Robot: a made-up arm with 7 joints. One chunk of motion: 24 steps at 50 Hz.
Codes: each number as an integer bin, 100 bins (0 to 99) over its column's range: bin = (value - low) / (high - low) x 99, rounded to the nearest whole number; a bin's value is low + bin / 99 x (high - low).
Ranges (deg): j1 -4..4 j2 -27..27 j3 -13..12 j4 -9..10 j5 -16..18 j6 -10..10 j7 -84..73
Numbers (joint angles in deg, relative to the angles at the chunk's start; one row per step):
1: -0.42 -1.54 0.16 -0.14 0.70 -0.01 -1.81
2: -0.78 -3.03 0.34 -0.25 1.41 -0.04 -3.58
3: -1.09 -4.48 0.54 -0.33 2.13 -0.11 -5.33
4: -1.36 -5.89 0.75 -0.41 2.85 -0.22 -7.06
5: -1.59 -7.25 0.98 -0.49 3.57 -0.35 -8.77
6: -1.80 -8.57 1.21 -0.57 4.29 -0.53 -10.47
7: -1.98 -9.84 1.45 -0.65 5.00 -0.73 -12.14
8: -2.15 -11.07 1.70 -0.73 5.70 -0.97 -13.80
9: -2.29 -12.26 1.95 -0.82 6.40 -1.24 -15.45
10: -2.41 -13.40 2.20 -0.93 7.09 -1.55 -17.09
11: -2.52 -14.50 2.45 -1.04 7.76 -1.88 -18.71
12: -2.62 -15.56 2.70 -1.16 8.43 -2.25 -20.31
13: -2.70 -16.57 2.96 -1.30 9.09 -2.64 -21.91
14: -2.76 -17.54 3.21 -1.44 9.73 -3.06 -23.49
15: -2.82 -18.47 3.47 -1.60 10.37 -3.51 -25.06
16: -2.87 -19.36 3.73 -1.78 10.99 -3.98 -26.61
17: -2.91 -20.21 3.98 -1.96 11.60 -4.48 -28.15
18: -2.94 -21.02 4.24 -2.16 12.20 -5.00 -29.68
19: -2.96 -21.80 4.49 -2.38 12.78 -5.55 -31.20
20: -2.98 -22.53 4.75 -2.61 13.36 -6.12 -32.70
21: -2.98 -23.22 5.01 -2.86 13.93 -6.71 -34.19
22: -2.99 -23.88 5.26 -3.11 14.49 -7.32 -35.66
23: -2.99 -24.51 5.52 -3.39 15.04 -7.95 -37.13
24: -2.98 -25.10 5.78 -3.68 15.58 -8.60 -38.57
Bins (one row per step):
1: 44 47 52 46 49 49 52
2: 40 44 53 46 51 49 51
3: 36 41 54 45 53 49 50
4: 33 39 54 45 55 48 49
5: 30 36 55 44 57 48 47
6: 27 34 56 44 59 47 46
7: 25 31 57 44 61 46 45
8: 23 29 58 43 63 45 44
9: 21 27 59 43 65 43 43
10: 20 25 60 42 67 42 42
11: 18 23 61 41 69 40 41
12: 17 21 62 41 71 38 40
13: 16 19 63 40 73 36 39
14: 15 17 64 39 75 34 38
15: 15 16 65 39 77 32 37
16: 14 14 66 38 79 30 36
17: 13 12 67 37 80 27 35
18: 13 11 68 36 82 25 34
19: 13 10 69 34 84 22 33
20: 13 8 70 33 85 19 32
21: 13 7 71 32 87 16 31
22: 12 6 72 31 89 13 30
23: 12 5 73 29 90 10 30
24: 13 3 74 28 92 7 29

